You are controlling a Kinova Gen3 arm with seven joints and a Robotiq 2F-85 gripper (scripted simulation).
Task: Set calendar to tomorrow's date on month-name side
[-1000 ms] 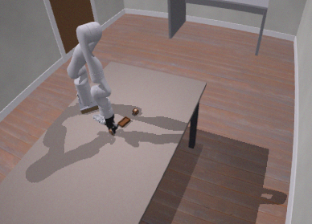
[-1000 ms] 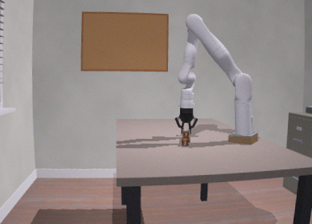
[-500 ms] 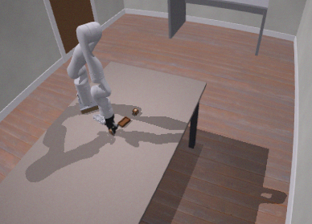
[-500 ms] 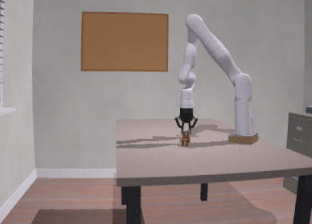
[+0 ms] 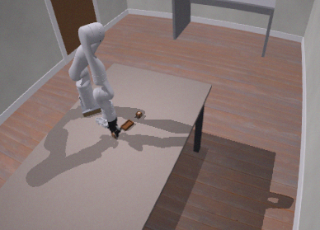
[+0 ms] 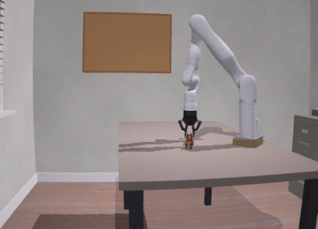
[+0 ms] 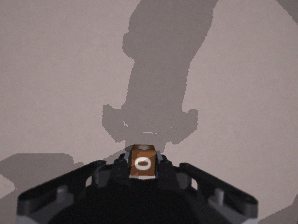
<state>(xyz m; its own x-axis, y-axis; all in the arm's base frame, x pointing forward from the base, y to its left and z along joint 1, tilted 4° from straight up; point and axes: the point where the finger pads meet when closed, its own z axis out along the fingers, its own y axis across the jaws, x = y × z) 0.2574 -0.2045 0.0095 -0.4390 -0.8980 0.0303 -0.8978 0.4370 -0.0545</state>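
Right now my hand is 10 mm above the brown number cube. Also, from my hand: brown calendar tray (40 mm ahead, 100 mm to the left, 20 mm below); then digit cube (90 mm ahead, 190 mm to the left, 20 mm below).
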